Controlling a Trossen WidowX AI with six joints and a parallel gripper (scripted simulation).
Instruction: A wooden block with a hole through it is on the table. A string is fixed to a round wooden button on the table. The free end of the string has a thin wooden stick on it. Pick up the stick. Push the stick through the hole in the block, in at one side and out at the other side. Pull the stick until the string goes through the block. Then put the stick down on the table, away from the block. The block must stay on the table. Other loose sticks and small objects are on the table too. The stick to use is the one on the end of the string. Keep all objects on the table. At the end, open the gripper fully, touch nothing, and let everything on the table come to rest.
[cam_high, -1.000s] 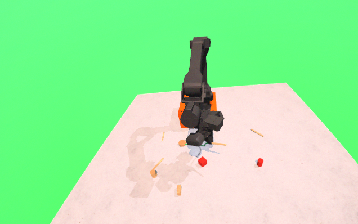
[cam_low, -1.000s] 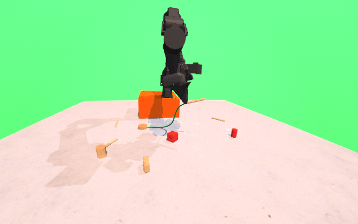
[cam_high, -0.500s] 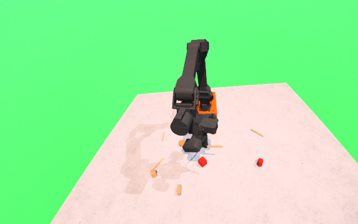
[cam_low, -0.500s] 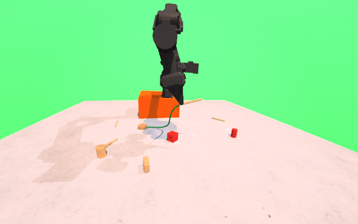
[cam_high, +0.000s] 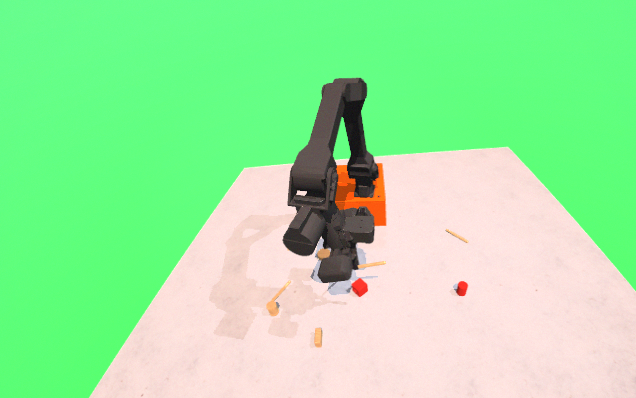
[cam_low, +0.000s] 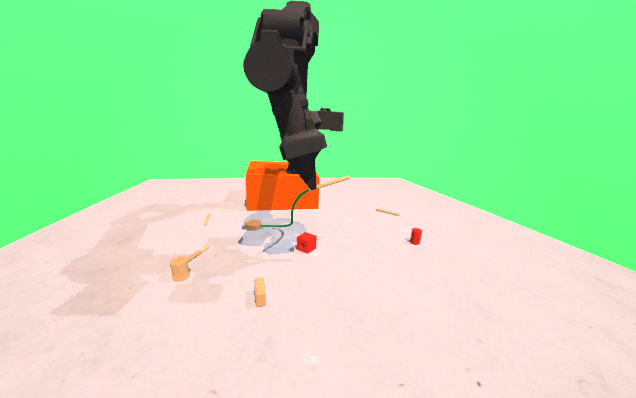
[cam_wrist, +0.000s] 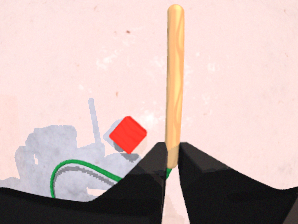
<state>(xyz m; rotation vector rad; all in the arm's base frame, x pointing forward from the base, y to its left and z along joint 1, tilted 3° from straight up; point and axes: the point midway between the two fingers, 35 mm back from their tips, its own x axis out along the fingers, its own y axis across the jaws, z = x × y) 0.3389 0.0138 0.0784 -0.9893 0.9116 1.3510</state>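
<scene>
Right now the small wooden block is 13 cm below my gripper tip, 11 cm ahead of it and 8 cm to the right of it. Also, from my gripper tip: thin wooden stick: 1 cm to the left, 1 cm above; red cube: 12 cm below, 4 cm behind, 1 cm to the right; round wooden button: 15 cm behind, 14 cm to the right, 13 cm below.
</scene>
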